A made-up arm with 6 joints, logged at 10 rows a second.
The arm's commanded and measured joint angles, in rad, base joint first. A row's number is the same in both.
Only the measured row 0 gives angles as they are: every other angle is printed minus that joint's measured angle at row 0.
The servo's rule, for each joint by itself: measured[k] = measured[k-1] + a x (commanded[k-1-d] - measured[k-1]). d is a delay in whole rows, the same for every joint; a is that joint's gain. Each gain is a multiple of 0.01, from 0.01 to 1. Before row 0 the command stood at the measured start. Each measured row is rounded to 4 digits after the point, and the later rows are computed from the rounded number. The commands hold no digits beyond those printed.
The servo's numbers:
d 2
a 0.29 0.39 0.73 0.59 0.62 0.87
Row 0, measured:
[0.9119, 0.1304, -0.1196, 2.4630, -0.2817, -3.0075]
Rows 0 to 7, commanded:
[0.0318, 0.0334, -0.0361, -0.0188, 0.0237, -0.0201]
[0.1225, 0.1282, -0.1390, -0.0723, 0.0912, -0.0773]
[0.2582, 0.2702, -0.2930, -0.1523, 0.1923, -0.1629]
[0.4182, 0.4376, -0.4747, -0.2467, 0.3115, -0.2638]
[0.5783, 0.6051, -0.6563, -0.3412, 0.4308, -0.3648]
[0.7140, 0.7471, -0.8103, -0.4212, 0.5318, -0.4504]
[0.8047, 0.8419, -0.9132, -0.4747, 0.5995, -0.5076]
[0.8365, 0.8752, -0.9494, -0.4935, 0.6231, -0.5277]
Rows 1 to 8, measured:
[0.0000, 0.0000, 0.0000, 0.0000, 0.0000, 0.0000]
[0.0000, 0.0000, 0.0000, 0.0000, 0.0000, 0.0000]
[0.0092, 0.0130, -0.0264, -0.0111, 0.0147, -0.0175]
[0.0421, 0.0579, -0.1086, -0.0472, 0.0621, -0.0695]
[0.1048, 0.1407, -0.2432, -0.1092, 0.1428, -0.1508]
[0.1957, 0.2565, -0.4122, -0.1903, 0.2474, -0.2491]
[0.3067, 0.3925, -0.5904, -0.2793, 0.3611, -0.3498]
[0.4248, 0.5308, -0.7509, -0.3630, 0.4669, -0.4373]

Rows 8 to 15, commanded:
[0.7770, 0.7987, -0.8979, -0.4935, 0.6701, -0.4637]
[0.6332, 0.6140, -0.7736, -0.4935, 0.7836, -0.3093]
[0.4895, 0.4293, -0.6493, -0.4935, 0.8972, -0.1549]
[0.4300, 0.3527, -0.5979, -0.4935, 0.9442, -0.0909]
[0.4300, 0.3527, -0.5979, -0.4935, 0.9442, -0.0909]
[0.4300, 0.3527, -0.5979, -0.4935, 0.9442, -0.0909]
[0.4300, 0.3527, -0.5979, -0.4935, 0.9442, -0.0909]
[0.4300, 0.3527, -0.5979, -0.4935, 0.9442, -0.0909]
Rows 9 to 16, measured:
[0.5350, 0.6521, -0.8694, -0.4289, 0.5491, -0.4985]
[0.6224, 0.7391, -0.9278, -0.4670, 0.5950, -0.5239]
[0.6672, 0.7623, -0.9060, -0.4826, 0.6416, -0.4715]
[0.6573, 0.7045, -0.8093, -0.4890, 0.7296, -0.3304]
[0.6086, 0.5972, -0.6925, -0.4917, 0.8335, -0.1777]
[0.5568, 0.5018, -0.6234, -0.4928, 0.9021, -0.1022]
[0.5200, 0.4437, -0.6048, -0.4932, 0.9282, -0.0924]
[0.4939, 0.4082, -0.5998, -0.4934, 0.9381, -0.0911]

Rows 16 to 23, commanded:
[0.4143, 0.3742, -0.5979, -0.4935, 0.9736, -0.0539]
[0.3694, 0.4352, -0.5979, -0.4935, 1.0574, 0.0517]
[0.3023, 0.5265, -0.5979, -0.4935, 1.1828, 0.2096]
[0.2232, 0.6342, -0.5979, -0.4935, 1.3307, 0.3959]
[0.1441, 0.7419, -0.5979, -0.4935, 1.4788, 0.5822]
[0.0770, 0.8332, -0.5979, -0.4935, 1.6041, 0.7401]
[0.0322, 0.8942, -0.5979, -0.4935, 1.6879, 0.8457]
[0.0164, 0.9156, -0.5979, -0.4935, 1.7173, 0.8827]
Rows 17 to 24, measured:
[0.4754, 0.3866, -0.5984, -0.4935, 0.9419, -0.0909]
[0.4622, 0.3734, -0.5980, -0.4935, 0.9433, -0.0909]
[0.4483, 0.3737, -0.5979, -0.4935, 0.9621, -0.0587]
[0.4254, 0.3977, -0.5979, -0.4935, 1.0212, 0.0373]
[0.3897, 0.4479, -0.5979, -0.4935, 1.1214, 0.1872]
[0.3414, 0.5206, -0.5979, -0.4935, 1.2512, 0.3688]
[0.2842, 0.6069, -0.5979, -0.4935, 1.3923, 0.5545]
[0.2241, 0.6952, -0.5979, -0.4935, 1.5236, 0.7160]

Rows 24 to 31, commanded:
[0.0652, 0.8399, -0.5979, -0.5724, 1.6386, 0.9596]
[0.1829, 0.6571, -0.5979, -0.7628, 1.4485, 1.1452]
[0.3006, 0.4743, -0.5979, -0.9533, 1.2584, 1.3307]
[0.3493, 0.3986, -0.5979, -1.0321, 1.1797, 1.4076]
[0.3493, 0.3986, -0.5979, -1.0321, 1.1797, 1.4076]
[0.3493, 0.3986, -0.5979, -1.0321, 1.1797, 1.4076]
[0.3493, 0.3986, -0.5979, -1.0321, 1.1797, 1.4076]
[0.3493, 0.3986, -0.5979, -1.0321, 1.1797, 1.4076]
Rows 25 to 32, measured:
[0.1684, 0.7728, -0.5979, -0.4935, 1.6255, 0.8288]
[0.1243, 0.8285, -0.5979, -0.4935, 1.6824, 0.8757]
[0.1072, 0.8329, -0.5979, -0.5401, 1.6552, 0.9487]
[0.1292, 0.7643, -0.5979, -0.6715, 1.5270, 1.1197]
[0.1789, 0.6512, -0.5979, -0.8378, 1.3605, 1.3033]
[0.2283, 0.5527, -0.5979, -0.9524, 1.2484, 1.3940]
[0.2634, 0.4926, -0.5979, -0.9994, 1.2058, 1.4058]
[0.2883, 0.4559, -0.5979, -1.0187, 1.1896, 1.4074]

